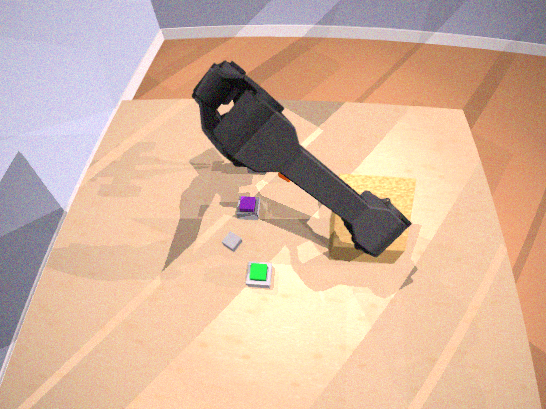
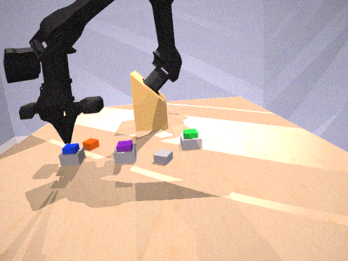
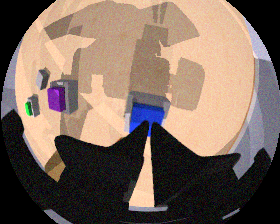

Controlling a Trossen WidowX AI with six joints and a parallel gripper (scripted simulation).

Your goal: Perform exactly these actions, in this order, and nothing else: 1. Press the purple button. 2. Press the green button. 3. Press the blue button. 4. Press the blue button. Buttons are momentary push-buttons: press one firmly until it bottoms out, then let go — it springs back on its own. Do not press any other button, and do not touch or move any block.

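The blue button is 10 mm below my gripper tip. Also, from my gripper tip: orange block: 80 mm behind, 40 mm to the left, 40 mm below; purple button: 10 mm ahead, 130 mm to the left, 10 mm below; small grey block: 50 mm ahead, 220 mm to the left, 40 mm below.
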